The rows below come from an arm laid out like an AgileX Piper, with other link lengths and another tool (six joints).
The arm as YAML. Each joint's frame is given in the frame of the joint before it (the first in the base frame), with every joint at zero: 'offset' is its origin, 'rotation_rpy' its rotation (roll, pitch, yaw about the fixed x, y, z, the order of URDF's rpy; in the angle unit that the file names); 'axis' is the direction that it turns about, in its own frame. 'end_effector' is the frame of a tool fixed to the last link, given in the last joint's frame.
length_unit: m
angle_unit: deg
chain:
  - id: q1
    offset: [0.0, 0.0, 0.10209]
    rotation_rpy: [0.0, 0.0, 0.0]
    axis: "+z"
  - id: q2
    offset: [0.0, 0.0, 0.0]
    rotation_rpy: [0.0, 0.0, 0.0]
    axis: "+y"
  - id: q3
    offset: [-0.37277, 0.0, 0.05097]
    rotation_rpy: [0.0, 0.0, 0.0]
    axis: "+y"
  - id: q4
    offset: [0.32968, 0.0, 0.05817]
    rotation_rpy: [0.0, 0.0, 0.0]
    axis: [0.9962, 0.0, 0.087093]
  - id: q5
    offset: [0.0, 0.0, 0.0]
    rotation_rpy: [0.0, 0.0, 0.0]
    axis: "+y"
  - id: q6
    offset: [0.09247, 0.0, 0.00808]
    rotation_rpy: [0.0, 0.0, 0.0]
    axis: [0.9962, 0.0, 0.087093]
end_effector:
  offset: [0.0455, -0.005, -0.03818]
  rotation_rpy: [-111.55, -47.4, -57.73]
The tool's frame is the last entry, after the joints.
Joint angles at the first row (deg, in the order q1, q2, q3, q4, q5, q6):
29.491 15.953 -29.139 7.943 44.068 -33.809
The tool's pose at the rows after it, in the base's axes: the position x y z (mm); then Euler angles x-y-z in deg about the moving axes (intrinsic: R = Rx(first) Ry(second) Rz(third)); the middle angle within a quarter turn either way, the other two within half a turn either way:
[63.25 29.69 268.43 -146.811 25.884 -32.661]
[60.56 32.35 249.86 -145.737 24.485 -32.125]
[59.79 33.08 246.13 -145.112 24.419 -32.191]
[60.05 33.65 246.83 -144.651 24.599 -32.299]
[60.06 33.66 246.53 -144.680 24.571 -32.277]
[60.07 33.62 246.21 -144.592 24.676 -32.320]
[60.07 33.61 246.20 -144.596 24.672 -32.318]
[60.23 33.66 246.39 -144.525 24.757 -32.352]
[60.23 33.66 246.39 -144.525 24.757 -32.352]
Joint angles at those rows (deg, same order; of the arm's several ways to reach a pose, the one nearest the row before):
29.490 13.483 -24.622 11.005 42.107 -33.940
29.489 12.063 -21.634 12.964 41.140 -34.056
29.487 11.549 -20.928 13.571 40.673 -34.151
29.495 11.525 -20.928 13.807 40.303 -34.139
29.489 11.524 -20.887 13.816 40.304 -34.149
29.485 11.429 -20.797 13.822 40.177 -34.155
29.499 11.430 -20.796 13.803 40.179 -34.135
29.498 11.429 -20.795 13.805 40.071 -34.136
29.498 11.429 -20.795 13.805 40.071 -34.136

